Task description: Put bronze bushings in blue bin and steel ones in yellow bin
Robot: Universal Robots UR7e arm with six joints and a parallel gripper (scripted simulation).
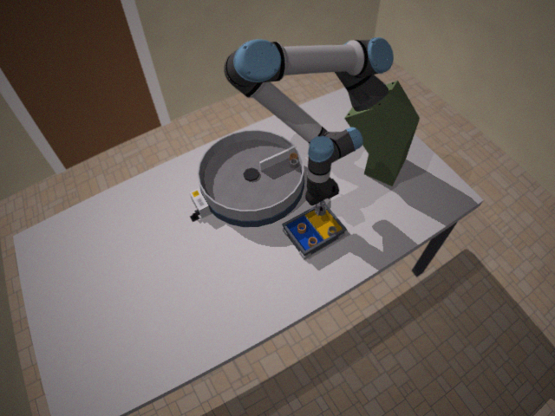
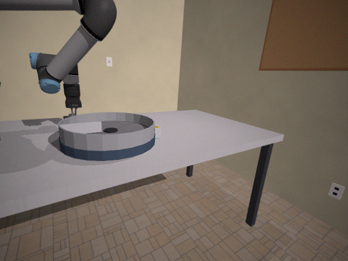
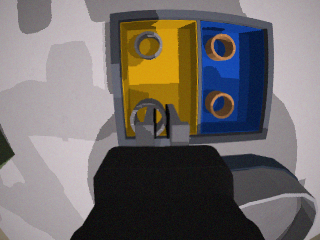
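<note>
My hand is 5 cm short of the blue bin, 3 cm to the right of it and 5 cm above it. The rest, counted from my hand: grey turntable: 6 cm ahead, 32 cm to the right, 3 cm below.
</note>
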